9 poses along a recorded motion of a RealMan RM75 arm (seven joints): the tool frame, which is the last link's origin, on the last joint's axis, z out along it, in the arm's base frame.
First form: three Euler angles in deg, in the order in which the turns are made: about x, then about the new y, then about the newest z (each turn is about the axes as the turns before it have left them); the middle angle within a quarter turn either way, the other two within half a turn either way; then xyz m.
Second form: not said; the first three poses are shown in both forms.
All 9 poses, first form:
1: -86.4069 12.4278 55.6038 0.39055 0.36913 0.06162
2: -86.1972 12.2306 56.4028 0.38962 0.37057 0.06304
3: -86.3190 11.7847 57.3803 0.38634 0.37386 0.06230
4: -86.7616 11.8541 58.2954 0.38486 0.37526 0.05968
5: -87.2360 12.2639 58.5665 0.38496 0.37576 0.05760
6: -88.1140 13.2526 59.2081 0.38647 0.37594 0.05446
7: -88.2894 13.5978 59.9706 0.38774 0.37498 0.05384
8: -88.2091 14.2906 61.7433 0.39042 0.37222 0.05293
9: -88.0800 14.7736 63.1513 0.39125 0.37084 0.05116
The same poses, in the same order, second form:
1: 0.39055 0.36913 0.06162 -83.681 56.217 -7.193
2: 0.38962 0.37057 0.06304 -83.161 57.023 -6.511
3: 0.38634 0.37386 0.06230 -83.198 57.951 -6.035
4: 0.38486 0.37526 0.05968 -83.871 58.816 -6.623
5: 0.38496 0.37576 0.05760 -84.743 59.048 -7.766
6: 0.38647 0.37594 0.05446 -86.371 59.590 -10.129
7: 0.38774 0.37498 0.05384 -86.640 60.330 -10.683
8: 0.39042 0.37222 0.05293 -86.285 62.136 -11.012
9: 0.39125 0.37084 0.05116 -85.825 63.580 -11.041
